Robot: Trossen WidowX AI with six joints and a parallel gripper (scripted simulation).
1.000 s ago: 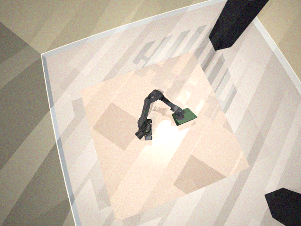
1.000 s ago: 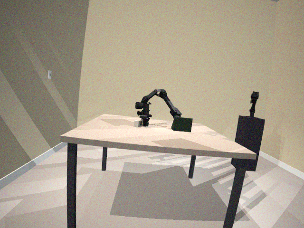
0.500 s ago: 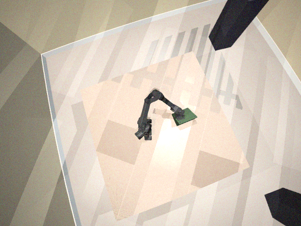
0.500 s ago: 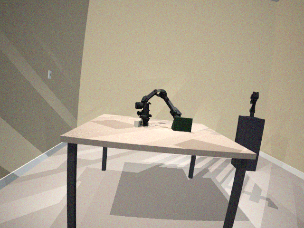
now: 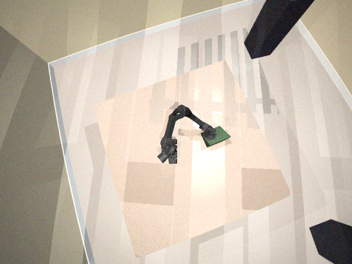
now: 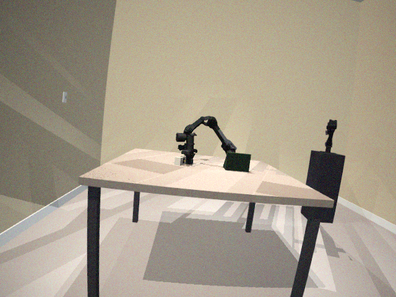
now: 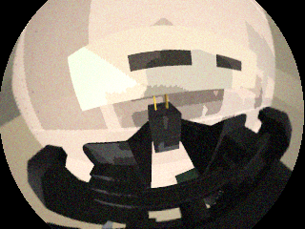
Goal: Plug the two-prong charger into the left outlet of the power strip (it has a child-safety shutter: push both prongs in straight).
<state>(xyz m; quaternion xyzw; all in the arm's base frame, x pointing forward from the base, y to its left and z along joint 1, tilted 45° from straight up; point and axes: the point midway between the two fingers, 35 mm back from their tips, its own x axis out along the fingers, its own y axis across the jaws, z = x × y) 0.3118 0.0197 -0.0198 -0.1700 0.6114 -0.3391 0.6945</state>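
The dark charger is 2 cm ahead of my gripper tip and 1 cm above it.
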